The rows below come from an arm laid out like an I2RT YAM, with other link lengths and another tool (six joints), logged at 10 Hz.
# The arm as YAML. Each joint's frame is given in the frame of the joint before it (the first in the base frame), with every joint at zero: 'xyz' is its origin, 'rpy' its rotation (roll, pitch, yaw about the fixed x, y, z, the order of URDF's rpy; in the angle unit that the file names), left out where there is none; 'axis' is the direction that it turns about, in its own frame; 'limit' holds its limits. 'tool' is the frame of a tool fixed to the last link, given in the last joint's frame.
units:
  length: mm
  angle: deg
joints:
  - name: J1
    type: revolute
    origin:
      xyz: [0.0, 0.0, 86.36]
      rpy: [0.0, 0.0, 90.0]
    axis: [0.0, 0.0, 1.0]
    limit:
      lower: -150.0
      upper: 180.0
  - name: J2
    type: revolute
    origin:
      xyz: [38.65, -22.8, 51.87]
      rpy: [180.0, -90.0, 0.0]
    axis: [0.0, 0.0, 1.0]
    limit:
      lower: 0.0
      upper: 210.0
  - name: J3
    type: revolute
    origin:
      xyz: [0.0, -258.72, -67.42]
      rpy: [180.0, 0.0, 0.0]
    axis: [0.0, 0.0, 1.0]
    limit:
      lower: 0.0
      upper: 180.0
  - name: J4
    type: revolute
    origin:
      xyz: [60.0, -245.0, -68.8]
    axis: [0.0, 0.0, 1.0]
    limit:
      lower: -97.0
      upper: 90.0
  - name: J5
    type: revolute
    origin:
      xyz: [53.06, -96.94, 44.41]
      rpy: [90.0, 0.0, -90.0]
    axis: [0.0, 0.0, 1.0]
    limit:
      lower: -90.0
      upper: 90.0
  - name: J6
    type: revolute
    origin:
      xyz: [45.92, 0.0, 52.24]
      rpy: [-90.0, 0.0, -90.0]
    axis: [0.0, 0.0, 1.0]
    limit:
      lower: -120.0
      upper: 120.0
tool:
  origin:
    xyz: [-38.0, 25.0, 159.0]
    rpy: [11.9, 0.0, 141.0]
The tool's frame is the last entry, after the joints.
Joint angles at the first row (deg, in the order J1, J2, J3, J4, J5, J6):
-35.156 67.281 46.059 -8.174 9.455 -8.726
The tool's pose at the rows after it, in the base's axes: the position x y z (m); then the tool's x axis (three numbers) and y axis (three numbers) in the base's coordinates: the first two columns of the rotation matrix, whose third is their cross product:
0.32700, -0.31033, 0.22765, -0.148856, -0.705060, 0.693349, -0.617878, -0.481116, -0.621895
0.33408, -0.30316, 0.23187, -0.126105, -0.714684, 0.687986, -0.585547, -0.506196, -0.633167
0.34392, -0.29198, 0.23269, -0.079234, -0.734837, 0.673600, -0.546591, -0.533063, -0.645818
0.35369, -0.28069, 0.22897, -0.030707, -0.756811, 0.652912, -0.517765, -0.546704, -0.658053
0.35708, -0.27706, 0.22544, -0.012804, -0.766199, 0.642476, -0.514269, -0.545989, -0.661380
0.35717, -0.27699, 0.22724, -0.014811, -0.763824, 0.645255, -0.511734, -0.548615, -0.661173
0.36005, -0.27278, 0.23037, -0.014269, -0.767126, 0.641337, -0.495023, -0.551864, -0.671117
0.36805, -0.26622, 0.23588, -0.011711, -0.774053, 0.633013, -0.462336, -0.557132, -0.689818
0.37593, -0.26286, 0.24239, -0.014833, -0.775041, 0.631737, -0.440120, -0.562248, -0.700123
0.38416, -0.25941, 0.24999, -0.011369, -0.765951, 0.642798, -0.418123, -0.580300, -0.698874
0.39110, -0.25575, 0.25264, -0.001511, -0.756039, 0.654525, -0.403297, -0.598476, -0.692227
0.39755, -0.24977, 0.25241, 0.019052, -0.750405, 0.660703, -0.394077, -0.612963, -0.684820
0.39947, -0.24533, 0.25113, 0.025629, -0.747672, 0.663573, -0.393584, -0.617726, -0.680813
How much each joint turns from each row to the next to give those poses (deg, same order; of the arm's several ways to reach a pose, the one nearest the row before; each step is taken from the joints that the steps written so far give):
0.033 -0.014 0.106 -0.001 -1.595 -0.315
0.054 -0.608 0.140 -0.130 -2.629 -0.648
0.044 -0.265 0.653 -1.271 -3.938 -0.965
0.386 0.477 0.890 -1.598 -3.222 -0.518
0.268 0.529 0.483 -0.799 -0.778 -0.009
0.028 -0.162 -0.008 0.130 0.037 -0.048
0.372 -0.384 -0.050 0.217 -0.667 0.414
0.691 0.075 0.309 0.786 -1.349 0.789
0.789 0.576 0.755 0.857 -0.324 0.649
0.858 0.558 0.656 1.130 -0.068 -0.269
0.815 0.598 0.101 1.194 0.062 -0.619
0.995 0.563 0.354 0.095 0.018 -0.644
0.874 -0.100 -0.272 0.083 0.651 -0.023

